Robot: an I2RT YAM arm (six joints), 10 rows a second.
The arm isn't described. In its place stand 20 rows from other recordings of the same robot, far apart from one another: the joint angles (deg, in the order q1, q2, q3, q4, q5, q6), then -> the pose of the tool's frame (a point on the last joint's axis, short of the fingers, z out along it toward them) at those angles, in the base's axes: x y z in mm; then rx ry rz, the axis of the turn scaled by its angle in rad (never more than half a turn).
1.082 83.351 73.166 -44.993 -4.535 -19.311 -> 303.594 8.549 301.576 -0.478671 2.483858 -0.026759
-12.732 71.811 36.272 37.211 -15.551 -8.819 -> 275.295 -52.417 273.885 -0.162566 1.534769 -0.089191
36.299 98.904 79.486 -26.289 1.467 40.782 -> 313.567 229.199 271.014 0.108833 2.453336 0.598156
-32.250 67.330 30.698 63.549 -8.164 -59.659 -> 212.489 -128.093 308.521 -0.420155 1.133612 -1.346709
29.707 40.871 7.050 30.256 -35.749 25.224 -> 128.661 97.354 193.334 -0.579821 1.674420 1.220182
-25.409 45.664 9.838 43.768 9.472 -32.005 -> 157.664 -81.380 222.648 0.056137 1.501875 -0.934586
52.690 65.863 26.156 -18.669 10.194 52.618 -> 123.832 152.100 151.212 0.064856 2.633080 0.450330
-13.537 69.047 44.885 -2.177 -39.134 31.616 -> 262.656 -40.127 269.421 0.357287 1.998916 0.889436
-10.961 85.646 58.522 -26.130 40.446 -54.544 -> 295.877 -80.827 237.437 -0.689761 2.607711 -1.310611
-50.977 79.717 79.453 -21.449 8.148 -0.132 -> 197.333 -251.499 391.717 0.952610 1.777516 -0.718704
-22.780 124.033 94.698 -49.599 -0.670 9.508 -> 398.250 -166.794 157.000 0.818195 2.832560 -0.015882
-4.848 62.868 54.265 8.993 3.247 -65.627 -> 259.260 -24.013 371.872 -0.796469 1.451477 -0.999695
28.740 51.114 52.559 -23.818 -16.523 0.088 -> 168.447 103.923 343.999 -0.678314 1.875804 0.610195
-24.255 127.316 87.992 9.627 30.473 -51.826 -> 447.097 -221.251 162.758 -0.193066 2.301705 -1.306034
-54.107 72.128 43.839 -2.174 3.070 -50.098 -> 161.193 -225.989 245.947 0.116635 2.316302 -1.084840
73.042 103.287 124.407 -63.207 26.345 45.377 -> 121.918 345.660 443.701 -0.313622 2.261401 0.594687
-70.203 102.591 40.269 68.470 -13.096 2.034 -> 126.989 -328.967 193.696 0.731807 1.329235 -0.796146
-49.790 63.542 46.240 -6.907 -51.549 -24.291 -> 177.406 -166.673 294.848 -0.146515 1.822769 -0.007328
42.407 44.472 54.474 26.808 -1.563 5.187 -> 110.251 102.013 465.749 -0.329322 0.896487 0.781353
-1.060 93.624 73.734 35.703 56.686 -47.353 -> 376.880 -36.728 375.534 0.334149 1.525184 -1.314614
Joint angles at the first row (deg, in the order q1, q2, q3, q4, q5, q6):
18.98 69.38 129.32 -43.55 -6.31 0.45
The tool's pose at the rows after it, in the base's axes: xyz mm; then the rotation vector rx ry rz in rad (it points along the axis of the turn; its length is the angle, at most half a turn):
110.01 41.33 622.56 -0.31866 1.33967 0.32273
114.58 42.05 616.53 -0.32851 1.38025 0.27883
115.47 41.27 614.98 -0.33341 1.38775 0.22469
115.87 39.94 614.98 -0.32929 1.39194 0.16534
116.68 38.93 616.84 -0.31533 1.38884 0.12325
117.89 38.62 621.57 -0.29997 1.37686 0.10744
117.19 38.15 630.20 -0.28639 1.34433 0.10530
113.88 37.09 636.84 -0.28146 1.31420 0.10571
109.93 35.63 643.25 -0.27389 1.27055 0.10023
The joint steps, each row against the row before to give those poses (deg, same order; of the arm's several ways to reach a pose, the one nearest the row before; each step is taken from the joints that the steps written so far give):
0.00 0.62 -1.71 -2.49 0.98 -1.71
0.00 -0.02 -0.91 -1.62 1.32 -1.83
0.02 -0.09 -0.27 -0.43 1.73 -2.28
0.00 0.15 0.35 -0.49 2.22 -2.18
0.00 0.48 0.85 -0.06 1.97 -1.25
-0.02 1.20 2.15 -0.09 1.03 -0.26
0.00 1.77 3.65 0.11 0.35 -0.02
0.02 1.05 2.79 0.00 -0.04 -0.18
-0.01 0.42 1.55 1.40 0.09 -0.48

